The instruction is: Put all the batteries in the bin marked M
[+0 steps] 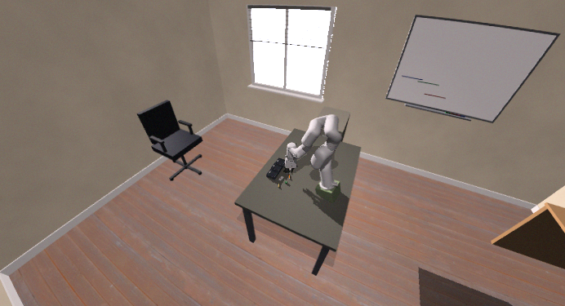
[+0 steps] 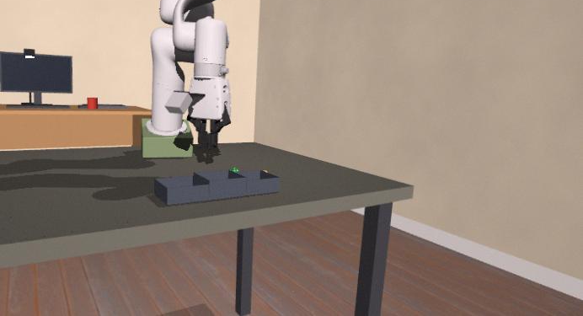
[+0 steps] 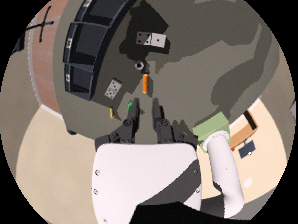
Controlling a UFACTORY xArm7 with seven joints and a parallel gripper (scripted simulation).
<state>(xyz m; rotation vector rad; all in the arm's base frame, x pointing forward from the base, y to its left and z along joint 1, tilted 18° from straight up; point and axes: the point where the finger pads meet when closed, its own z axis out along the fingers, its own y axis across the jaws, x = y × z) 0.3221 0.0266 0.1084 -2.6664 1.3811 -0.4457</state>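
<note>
The orange battery lies 9 cm below my hand. From my hand the other things lie so: yellowish thing: 3 cm ahead, 14 cm to the left, 9 cm below; then dark ring: 4 cm ahead, 3 cm to the right, 9 cm below; then green piece: 1 cm behind, 8 cm to the left, 8 cm below.
</note>
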